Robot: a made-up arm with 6 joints.
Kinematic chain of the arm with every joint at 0, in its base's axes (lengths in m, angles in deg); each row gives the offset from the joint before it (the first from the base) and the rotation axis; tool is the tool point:
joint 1: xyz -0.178 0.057 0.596 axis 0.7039 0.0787 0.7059
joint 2: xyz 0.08 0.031 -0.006 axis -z
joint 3: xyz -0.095 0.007 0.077 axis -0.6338 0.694 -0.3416
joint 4: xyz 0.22 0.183 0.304 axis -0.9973 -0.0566 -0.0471
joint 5: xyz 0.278 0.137 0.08 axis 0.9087 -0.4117 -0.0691
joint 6: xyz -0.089 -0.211 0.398 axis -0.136 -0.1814 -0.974
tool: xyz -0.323 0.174 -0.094
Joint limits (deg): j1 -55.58..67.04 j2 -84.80..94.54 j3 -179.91..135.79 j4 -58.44..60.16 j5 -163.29..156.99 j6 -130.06..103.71
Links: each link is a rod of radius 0.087 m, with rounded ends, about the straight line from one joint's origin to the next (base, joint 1, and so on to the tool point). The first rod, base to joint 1, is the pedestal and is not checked.
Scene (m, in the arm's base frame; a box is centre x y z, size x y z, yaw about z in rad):
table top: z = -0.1
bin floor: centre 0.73 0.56 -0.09 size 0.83 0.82 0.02 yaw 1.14
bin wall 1: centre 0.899 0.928 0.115 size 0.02 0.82 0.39 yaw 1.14
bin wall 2: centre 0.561 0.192 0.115 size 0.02 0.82 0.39 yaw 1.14
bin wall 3: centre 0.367 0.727 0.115 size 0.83 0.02 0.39 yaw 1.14
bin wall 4: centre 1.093 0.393 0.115 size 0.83 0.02 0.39 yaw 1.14
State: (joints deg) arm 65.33 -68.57 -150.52 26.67 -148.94 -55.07
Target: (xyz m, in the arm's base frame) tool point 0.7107 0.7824 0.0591
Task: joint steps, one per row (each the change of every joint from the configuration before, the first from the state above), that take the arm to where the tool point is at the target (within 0.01 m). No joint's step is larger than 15 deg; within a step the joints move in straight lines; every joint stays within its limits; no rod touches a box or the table.
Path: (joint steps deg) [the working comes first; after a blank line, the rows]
Joints at the target: 67.04 -84.80 -158.64 -27.64 -107.89 -39.24
Straight joint move there: touches bin floor, bin wall 2, bin wall 4, the table top.

1: 0.00 -3.25 8.09 -6.91 13.75 -2.65
2: 0.00 -3.24 8.10 -6.91 13.76 -2.65
3: 0.00 -3.25 8.09 -6.92 13.75 -2.65
4: 0.00 -3.24 8.10 -6.91 13.76 -2.65
5: 0.00 -3.25 8.09 -6.91 13.75 -2.65
6: 0.38 0.00 -5.88 -12.64 -0.12 8.25
7: 0.39 0.00 -5.89 -12.64 -0.12 8.25
8: 0.38 0.00 -5.88 -12.63 -0.12 8.24
9: 0.38 0.00 -5.89 -12.64 -0.12 8.25
10: 0.06 0.00 -8.35 10.27 -9.08 -1.30
11: 0.06 0.00 -8.35 10.27 -9.08 -1.31
12: 0.06 0.00 -8.35 10.26 -9.08 -1.30

